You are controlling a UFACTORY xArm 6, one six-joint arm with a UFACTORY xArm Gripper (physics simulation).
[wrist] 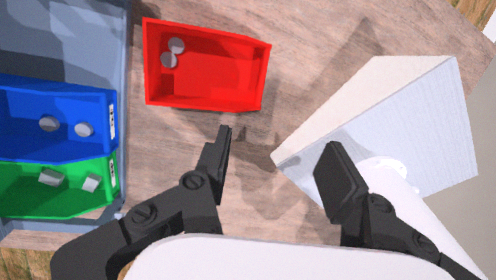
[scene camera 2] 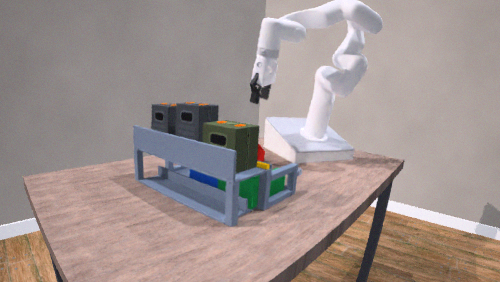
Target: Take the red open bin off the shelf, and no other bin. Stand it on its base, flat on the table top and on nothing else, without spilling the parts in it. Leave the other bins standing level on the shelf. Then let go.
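Frame: origin at the arm's base, x ahead, y left, z up, level; centimetres.
Seen in the pictures: gripper, between the fingertips: (wrist: 275, 150) (scene camera 2: 259, 100); arm's base, origin of its link: (wrist: 371, 178) (scene camera 2: 313, 135).
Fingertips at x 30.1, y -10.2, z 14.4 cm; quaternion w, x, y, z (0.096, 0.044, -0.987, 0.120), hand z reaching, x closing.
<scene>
Pixels of each thing's top centre, then the offset from my fingertips to it. Level surfaces: height alone.
- red open bin, centre of its top: (wrist: 213, 72) (scene camera 2: 242, 143) dz -15.5, dx +4.4, dy -3.2 cm
- table top, height of its surface: dz -23.0 cm
- blue bin, centre of its top: (wrist: 19, 127) dz -14.9, dx +27.5, dy +7.8 cm
- green bin, centre of its top: (wrist: 33, 192) (scene camera 2: 254, 166) dz -14.9, dx +28.0, dy +18.1 cm
- olive box, centre of its top: (scene camera 2: 231, 123) dz -3.1, dx +37.6, dy +17.6 cm
The red open bin (wrist: 215, 75) (scene camera 2: 261, 152) stands upright on its base on the table top (wrist: 165, 145), beside the shelf and apart from it. Two grey round parts lie inside it. In the scene view the boxes hide most of it. My gripper (scene camera 2: 260, 100) (wrist: 275, 150) is open and empty, well above the table and clear of the red bin. The blue bin (wrist: 70, 142) and the green bin (wrist: 60, 197) (scene camera 2: 250, 192) sit side by side on the grey-blue shelf (wrist: 90, 40) (scene camera 2: 185, 150), each with two grey parts inside; they look level.
Two dark grey boxes (scene camera 2: 164, 120) (scene camera 2: 197, 120) and an olive box (scene camera 2: 232, 142) stand on top of the shelf unit. A yellow piece (scene camera 2: 263, 165) shows beside the olive box. The white wedge-shaped robot base (scene camera 2: 310, 150) (wrist: 425, 110) is on the table near the red bin.
</scene>
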